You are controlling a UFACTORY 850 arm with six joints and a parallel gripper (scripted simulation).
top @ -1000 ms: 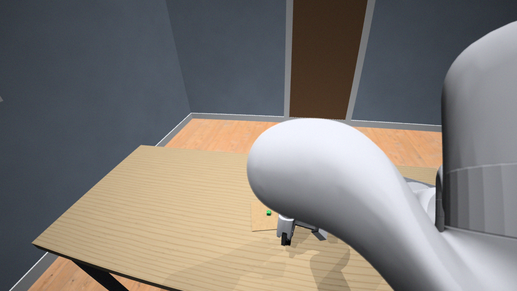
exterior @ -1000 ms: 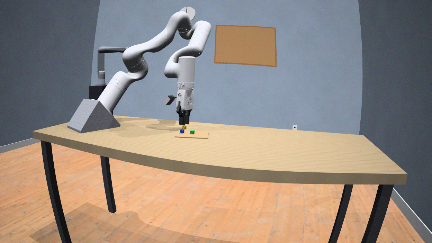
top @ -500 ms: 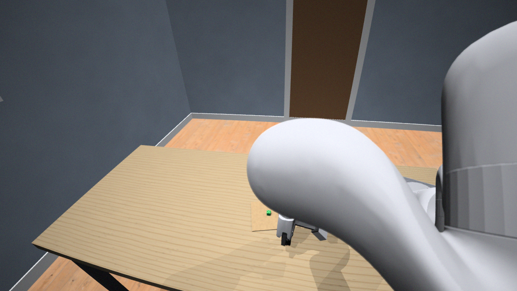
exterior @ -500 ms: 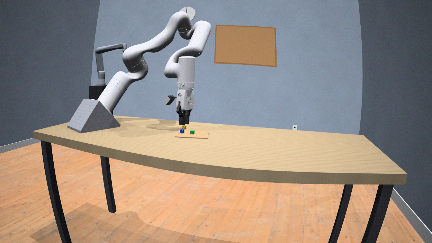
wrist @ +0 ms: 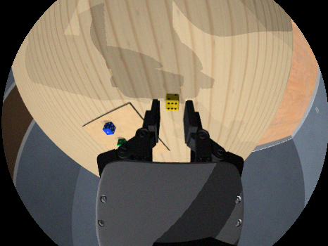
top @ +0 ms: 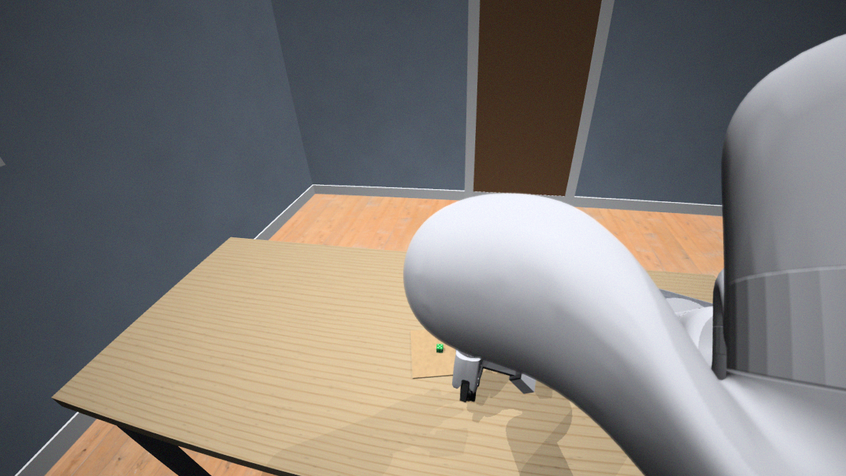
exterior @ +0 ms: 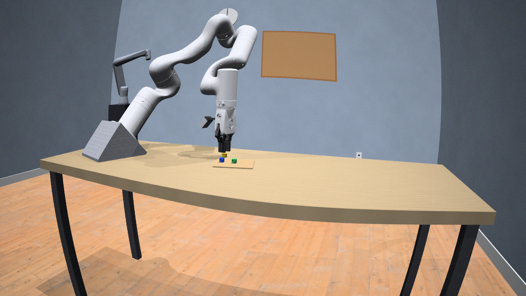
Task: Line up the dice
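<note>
The yellow die is 30 mm below my hand. Also, from my hand: blue die (110 mm to the right, 30 mm below, 30 mm ahead); tan mat (110 mm to the right, 80 mm ahead, 40 mm below); green die (110 mm to the right, 80 mm ahead, 30 mm below).
</note>
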